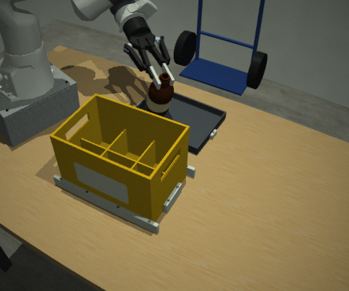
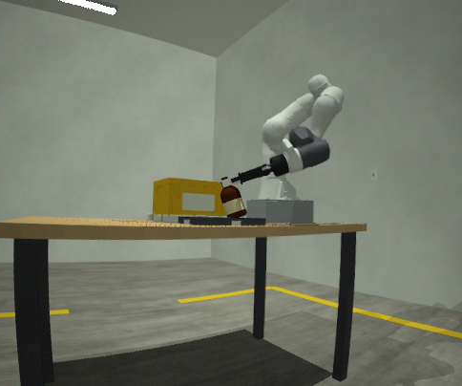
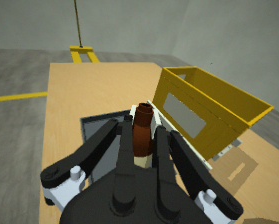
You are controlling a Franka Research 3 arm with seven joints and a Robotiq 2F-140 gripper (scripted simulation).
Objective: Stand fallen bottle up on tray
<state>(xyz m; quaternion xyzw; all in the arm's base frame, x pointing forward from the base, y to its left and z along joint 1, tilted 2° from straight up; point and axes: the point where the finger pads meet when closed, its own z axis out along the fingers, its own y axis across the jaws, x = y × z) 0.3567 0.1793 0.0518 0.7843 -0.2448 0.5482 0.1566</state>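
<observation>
The bottle is 60 mm below my hand. Also, from my hand: yellow crate: 270 mm to the right, 70 mm below, 50 mm ahead; then tray: 140 mm below, 50 mm ahead, 10 mm to the left.
</observation>
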